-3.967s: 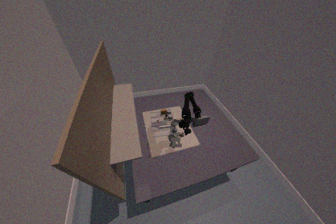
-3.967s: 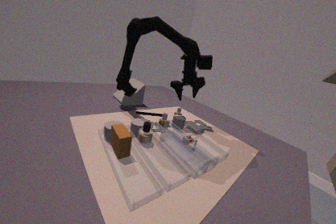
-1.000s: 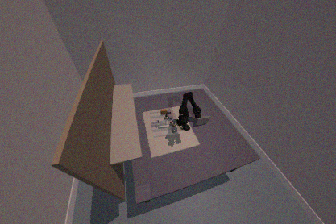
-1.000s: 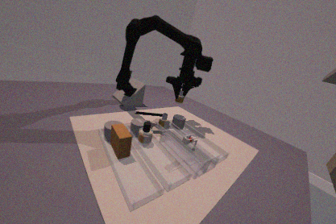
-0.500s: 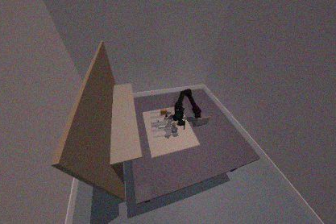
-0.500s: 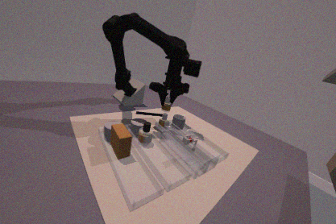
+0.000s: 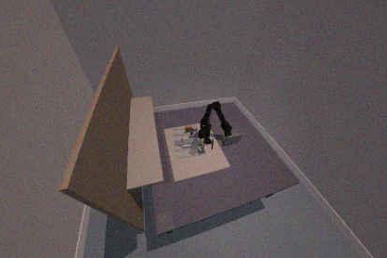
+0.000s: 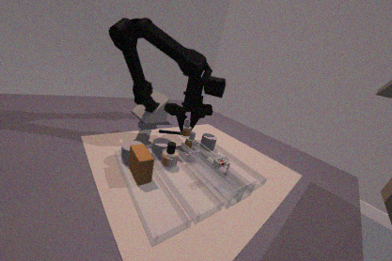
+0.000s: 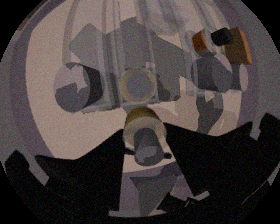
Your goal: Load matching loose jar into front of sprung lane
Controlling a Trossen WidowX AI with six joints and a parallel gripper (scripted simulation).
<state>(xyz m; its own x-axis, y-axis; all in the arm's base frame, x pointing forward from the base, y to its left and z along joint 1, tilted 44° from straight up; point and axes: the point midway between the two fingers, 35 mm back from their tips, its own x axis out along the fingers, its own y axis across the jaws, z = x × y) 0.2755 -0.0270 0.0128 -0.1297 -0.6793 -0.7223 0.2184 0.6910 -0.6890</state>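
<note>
Now: gripper tip 190 mm short of the clear lane, 70 mm to the left of it and 40 mm above it. Round my gripper tip: orange-brown box (80 mm ahead, 240 mm to the right, 20 mm below); tan wall panel (660 mm ahead, 100 mm to the right, 340 mm above).
</note>
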